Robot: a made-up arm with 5 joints.
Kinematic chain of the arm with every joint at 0, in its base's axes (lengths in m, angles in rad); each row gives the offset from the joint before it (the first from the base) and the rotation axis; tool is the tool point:
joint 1: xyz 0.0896 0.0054 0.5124 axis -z
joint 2: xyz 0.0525 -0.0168 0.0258 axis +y
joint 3: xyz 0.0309 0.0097 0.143 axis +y
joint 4: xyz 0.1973 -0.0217 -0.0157 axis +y
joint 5: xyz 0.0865 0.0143 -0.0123 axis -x
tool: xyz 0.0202 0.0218 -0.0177
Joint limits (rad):
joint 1: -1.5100..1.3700
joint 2: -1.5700..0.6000
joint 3: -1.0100..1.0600
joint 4: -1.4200..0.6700
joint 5: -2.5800..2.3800
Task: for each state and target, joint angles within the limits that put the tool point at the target. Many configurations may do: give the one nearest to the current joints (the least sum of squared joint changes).
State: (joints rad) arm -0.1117 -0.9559 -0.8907 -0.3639 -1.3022
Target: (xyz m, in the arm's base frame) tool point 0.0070 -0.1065 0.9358
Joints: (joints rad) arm -0.9826 -0.8672 -0.9959 -0.2522 -1.4008
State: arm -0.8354 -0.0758 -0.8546 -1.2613 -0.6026
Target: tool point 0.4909 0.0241 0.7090
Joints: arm -0.0131 0.4843 -0.4059 -1.2016 -0.5892
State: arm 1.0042 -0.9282 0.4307 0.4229 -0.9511
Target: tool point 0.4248 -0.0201 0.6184
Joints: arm 0.1132 -0.2927 0.3401 0.2985 -0.9551
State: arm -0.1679 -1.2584 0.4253 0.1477 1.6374
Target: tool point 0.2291 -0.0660 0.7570
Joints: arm 0.2528 -1.4983 0.5920 0.3216 1.6687
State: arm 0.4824 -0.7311 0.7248 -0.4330 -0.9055
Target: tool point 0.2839 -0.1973 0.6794
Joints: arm 0.8523 -0.7085 0.7434 -0.4247 -0.9117
